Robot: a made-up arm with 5 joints.
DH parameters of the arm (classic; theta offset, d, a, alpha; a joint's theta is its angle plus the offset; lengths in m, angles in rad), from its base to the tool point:
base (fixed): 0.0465 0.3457 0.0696 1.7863
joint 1: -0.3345 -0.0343 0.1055 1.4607
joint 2: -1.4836 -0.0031 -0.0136 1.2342
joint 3: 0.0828 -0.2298 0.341 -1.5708
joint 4: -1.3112 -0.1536 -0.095 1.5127
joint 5: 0 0.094 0.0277 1.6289
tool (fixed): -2.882 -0.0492 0 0
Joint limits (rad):
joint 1: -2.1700..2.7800
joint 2: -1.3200..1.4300
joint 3: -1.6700..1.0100
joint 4: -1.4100..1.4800
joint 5: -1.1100..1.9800
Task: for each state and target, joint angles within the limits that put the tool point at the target. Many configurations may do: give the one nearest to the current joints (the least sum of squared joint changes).
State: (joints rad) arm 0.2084 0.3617 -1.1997 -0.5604 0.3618
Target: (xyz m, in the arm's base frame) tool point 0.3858 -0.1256 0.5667
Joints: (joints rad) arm -0.0173 0.5929 -1.4676 0.0491 0.2175
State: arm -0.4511 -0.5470 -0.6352 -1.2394 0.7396
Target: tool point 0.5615 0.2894 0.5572
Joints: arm -0.3693 -0.3187 -0.9493 -1.3210 0.8871
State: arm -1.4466 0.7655 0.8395 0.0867 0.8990
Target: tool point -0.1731 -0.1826 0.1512
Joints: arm -2.1700 1.3832 1.0100 0.5867 0.6024
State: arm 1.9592 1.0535 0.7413 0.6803 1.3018
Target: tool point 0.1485 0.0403 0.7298
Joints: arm 1.6401 0.3736 0.6766 0.8534 1.2723
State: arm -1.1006 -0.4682 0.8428 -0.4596 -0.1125
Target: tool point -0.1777 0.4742 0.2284
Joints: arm -1.5859 -0.7412 0.9530 -0.9404 0.0830
